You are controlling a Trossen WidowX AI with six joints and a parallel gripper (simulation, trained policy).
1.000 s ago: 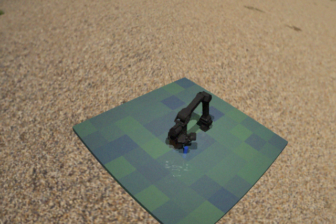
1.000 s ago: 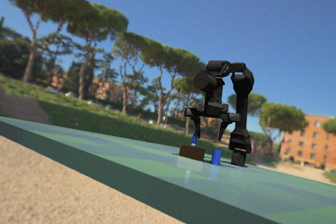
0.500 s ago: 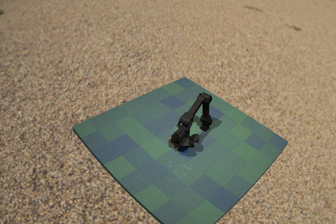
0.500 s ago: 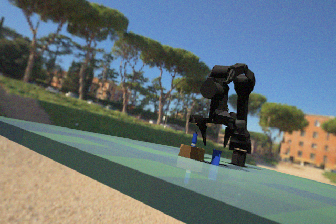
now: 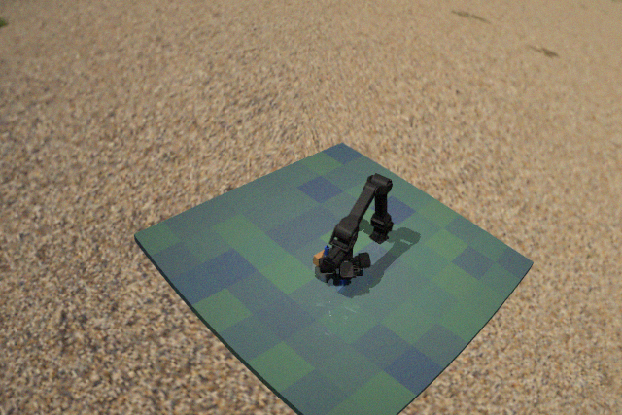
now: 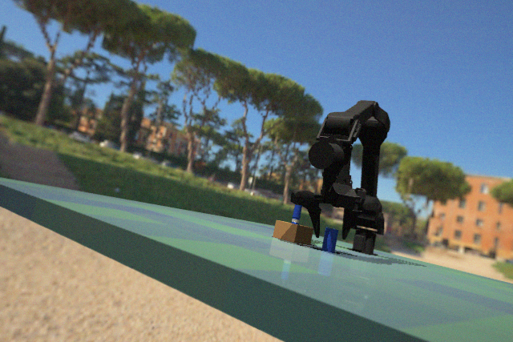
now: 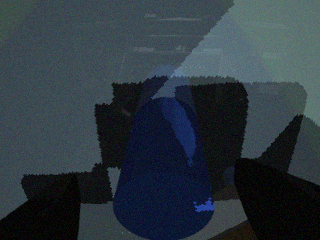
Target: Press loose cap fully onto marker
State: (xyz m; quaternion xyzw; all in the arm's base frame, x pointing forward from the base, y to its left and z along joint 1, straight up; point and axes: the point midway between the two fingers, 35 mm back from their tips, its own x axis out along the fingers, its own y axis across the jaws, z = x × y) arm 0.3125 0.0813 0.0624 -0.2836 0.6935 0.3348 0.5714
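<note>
Now: the blue marker 11 cm to the right of my gripper tip, 5 cm above it and 1 cm behind it. Round my gripper tip: blue cap (1 cm ahead); tan holder block (11 cm to the right, 1 cm below, 1 cm behind).
</note>
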